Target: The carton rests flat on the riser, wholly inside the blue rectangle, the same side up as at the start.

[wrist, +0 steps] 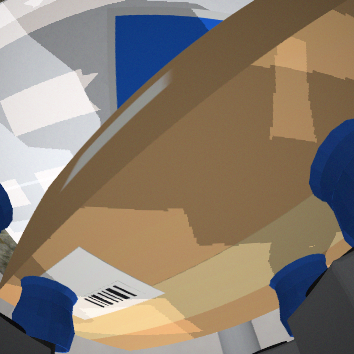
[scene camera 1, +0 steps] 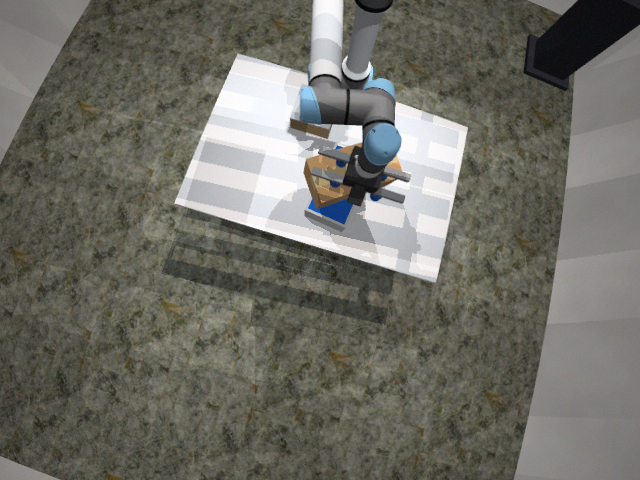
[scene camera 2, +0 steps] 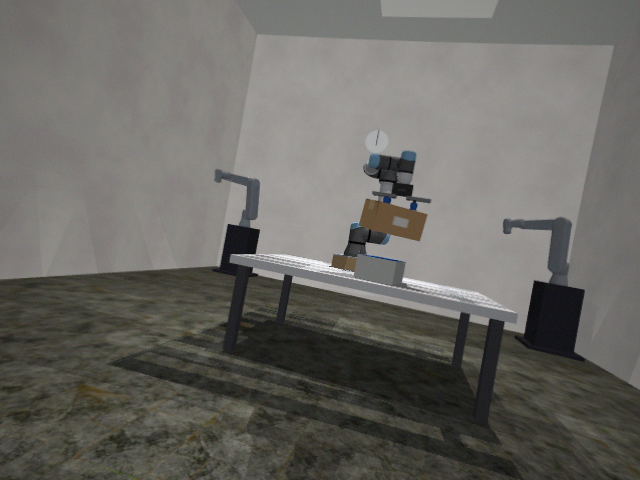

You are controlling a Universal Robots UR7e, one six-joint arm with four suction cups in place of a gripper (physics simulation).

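Seen in the pictures: hand, tool point: (wrist: 158,245) (scene camera 2: 399,207); arm's base, link origin: (scene camera 2: 354,256).
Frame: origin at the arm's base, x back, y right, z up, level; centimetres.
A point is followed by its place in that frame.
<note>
The brown carton (scene camera 1: 334,195) {x -54.4, y -19.2, z 31.3 cm} (scene camera 2: 382,219) {x -55.0, y -18.4, z 22.7 cm} (wrist: 200,150) {x -51.1, y -23.6, z 31.1 cm} hangs under my suction gripper (scene camera 1: 359,179) {x -46.6, y -25.2, z 30.9 cm} (scene camera 2: 400,202) {x -46.6, y -25.2, z 30.9 cm}, whose blue cups meet its top face. It looks about level, with a white label on its side and a barcode label on top. The grey riser (scene camera 1: 324,219) {x -56.3, y -18.9, z 1.6 cm} (scene camera 2: 378,270) {x -56.5, y -21.1, z -3.0 cm} stands on the table below, with a clear gap under the carton in scene camera 2. The blue rectangle (scene camera 1: 333,210) {x -51.5, y -21.6, z 3.1 cm} (wrist: 145,55) {x -49.6, y -24.5, z 3.2 cm} on its top is partly hidden by the carton in the scene camera 1 and wrist views.
A smaller brown box (scene camera 1: 310,127) {x -12.2, y 1.3, z -3.3 cm} (scene camera 2: 342,261) {x -12.3, y 5.5, z -4.3 cm} stands on the striped white table (scene camera 1: 227,170) {x -44.7, y 34.9, z -8.9 cm} (scene camera 2: 444,299) {x -67.9, y -52.8, z -9.3 cm} behind the riser, partly under the arm in scene camera 1. Two grey arms on black pedestals (scene camera 2: 241,245) (scene camera 2: 555,315) stand on the floor beyond the table.
</note>
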